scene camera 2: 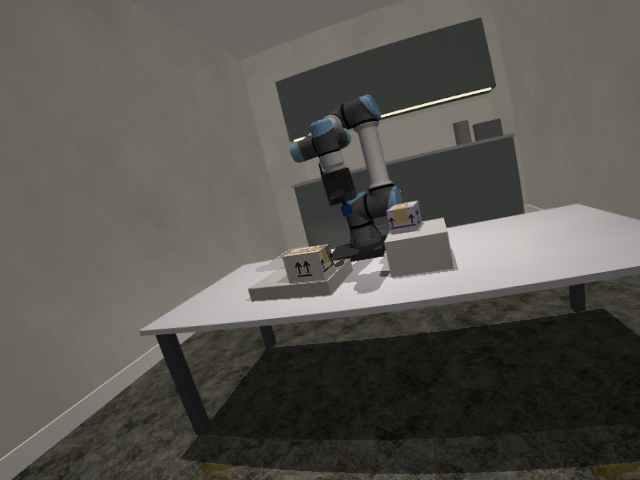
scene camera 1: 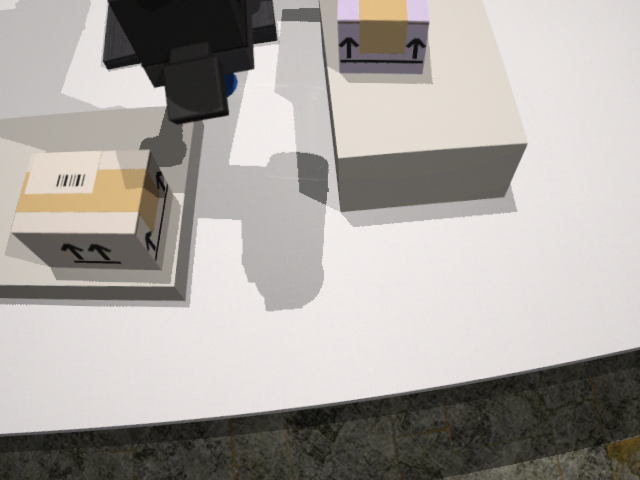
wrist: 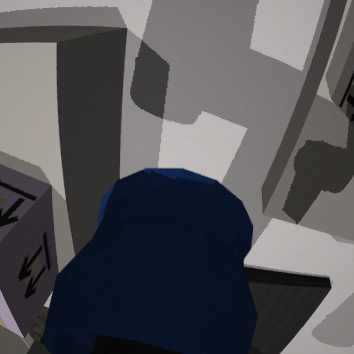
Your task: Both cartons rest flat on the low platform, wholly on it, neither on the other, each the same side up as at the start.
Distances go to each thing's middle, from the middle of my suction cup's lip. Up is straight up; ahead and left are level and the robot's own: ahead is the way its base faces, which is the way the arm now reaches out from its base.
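I see the grey carton (scene camera 1: 454,133) sitting 18 cm below my suction cup, and it is also 10 cm behind my suction cup and 20 cm to the left of it.
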